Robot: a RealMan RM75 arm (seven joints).
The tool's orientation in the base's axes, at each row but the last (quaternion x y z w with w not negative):
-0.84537, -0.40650, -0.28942, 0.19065
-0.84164, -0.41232, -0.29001, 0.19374
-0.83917, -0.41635, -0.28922, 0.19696
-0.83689, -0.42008, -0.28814, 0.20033
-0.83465, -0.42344, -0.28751, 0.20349
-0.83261, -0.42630, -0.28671, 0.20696
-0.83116, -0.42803, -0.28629, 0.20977
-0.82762, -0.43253, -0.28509, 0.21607
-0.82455, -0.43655, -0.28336, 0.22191
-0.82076, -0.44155, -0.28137, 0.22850
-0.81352, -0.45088, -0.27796, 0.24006
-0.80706, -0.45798, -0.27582, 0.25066
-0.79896, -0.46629, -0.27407, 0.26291
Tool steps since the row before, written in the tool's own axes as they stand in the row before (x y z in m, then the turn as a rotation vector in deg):
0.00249, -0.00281, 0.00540, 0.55, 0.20, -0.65
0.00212, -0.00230, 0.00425, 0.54, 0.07, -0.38
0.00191, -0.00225, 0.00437, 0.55, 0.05, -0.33
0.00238, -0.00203, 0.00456, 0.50, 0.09, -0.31
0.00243, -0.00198, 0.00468, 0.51, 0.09, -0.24
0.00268, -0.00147, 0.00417, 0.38, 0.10, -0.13
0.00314, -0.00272, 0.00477, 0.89, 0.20, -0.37
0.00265, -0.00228, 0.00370, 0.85, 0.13, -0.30
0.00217, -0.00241, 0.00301, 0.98, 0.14, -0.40
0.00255, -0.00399, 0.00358, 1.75, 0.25, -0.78
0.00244, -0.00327, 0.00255, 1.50, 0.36, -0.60
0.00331, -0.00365, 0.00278, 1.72, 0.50, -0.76
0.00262, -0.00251, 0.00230, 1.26, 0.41, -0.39
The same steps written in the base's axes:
0.00081, 0.00612, -0.00225, 0.22, -0.16, 0.83
0.00058, 0.00498, -0.00164, 0.20, 0.06, 0.63
0.00050, 0.00491, -0.00186, 0.20, 0.10, 0.60
0.00091, 0.00518, -0.00170, 0.22, 0.06, 0.55
0.00097, 0.00527, -0.00174, 0.24, 0.11, 0.50
0.00130, 0.00485, -0.00123, 0.22, 0.09, 0.34
0.00063, 0.00617, -0.00123, 0.47, 0.20, 0.84
0.00037, 0.00502, -0.00075, 0.42, 0.25, 0.77
-0.00022, 0.00439, -0.00051, 0.46, 0.26, 0.93
-0.00132, 0.00577, -0.00044, 0.80, 0.43, 1.70
-0.00116, 0.00466, 0.00023, 0.83, 0.34, 1.39
-0.00119, 0.00548, 0.00078, 1.01, 0.31, 1.63
-0.00070, 0.00420, 0.00057, 0.81, 0.32, 1.07

